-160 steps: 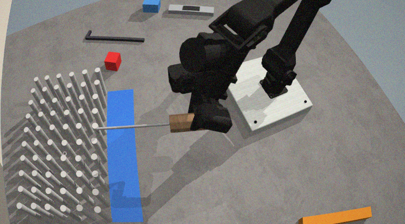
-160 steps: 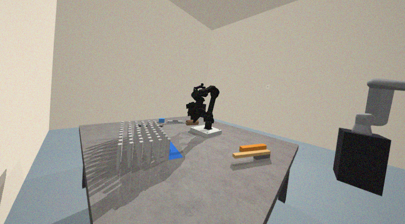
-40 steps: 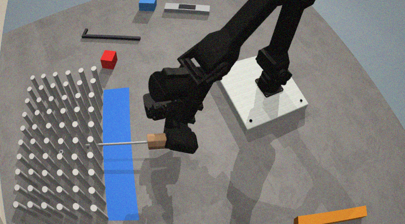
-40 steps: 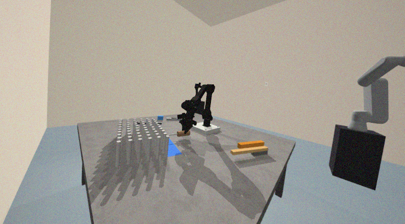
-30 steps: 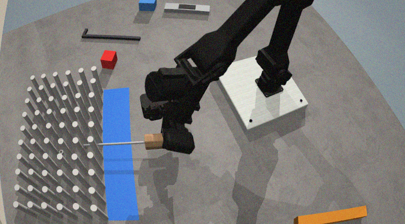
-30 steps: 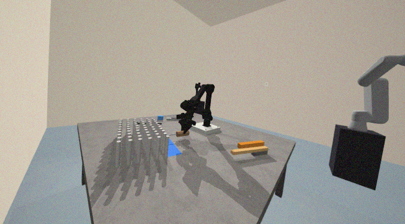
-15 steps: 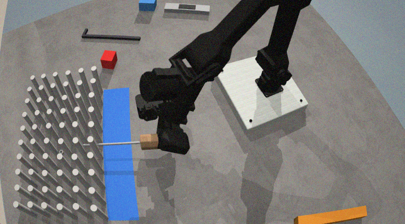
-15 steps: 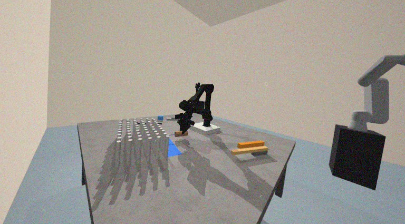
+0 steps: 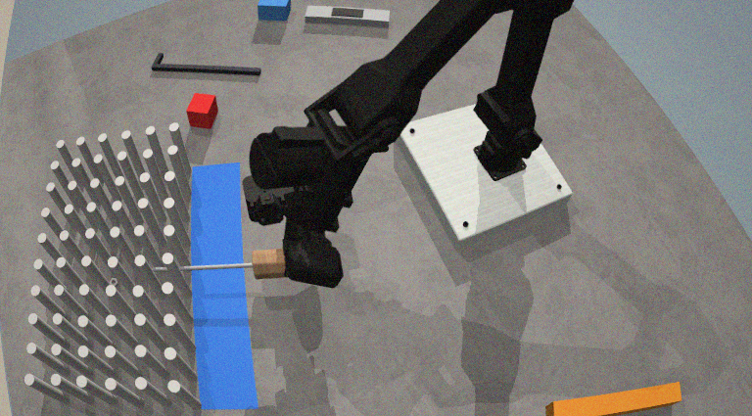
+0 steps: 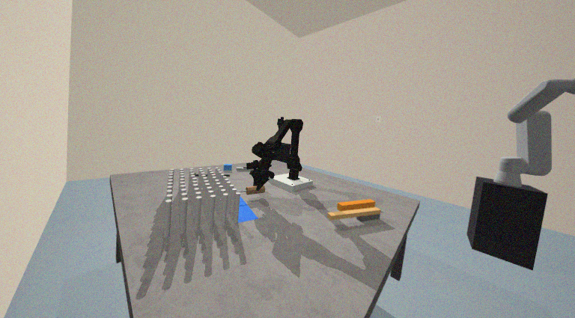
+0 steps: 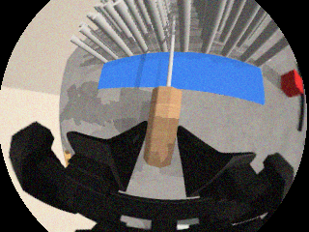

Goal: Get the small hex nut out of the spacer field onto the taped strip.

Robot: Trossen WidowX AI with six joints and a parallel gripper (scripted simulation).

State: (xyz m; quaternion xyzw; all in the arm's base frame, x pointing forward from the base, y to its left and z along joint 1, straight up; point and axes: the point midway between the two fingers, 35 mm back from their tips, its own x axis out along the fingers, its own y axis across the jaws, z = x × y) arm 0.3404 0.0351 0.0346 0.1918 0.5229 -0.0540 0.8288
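Right now my gripper tip is 100 mm short of the blue taped strip, 40 mm above it and 30 mm to the left of it. From my gripper tip the other things lie so: red cube: 320 mm to the right, 40 mm ahead, 20 mm below; then wooden-handled pick: 100 mm ahead, 30 mm to the right; then hex nut: 260 mm ahead, 80 mm to the right, 30 mm below.
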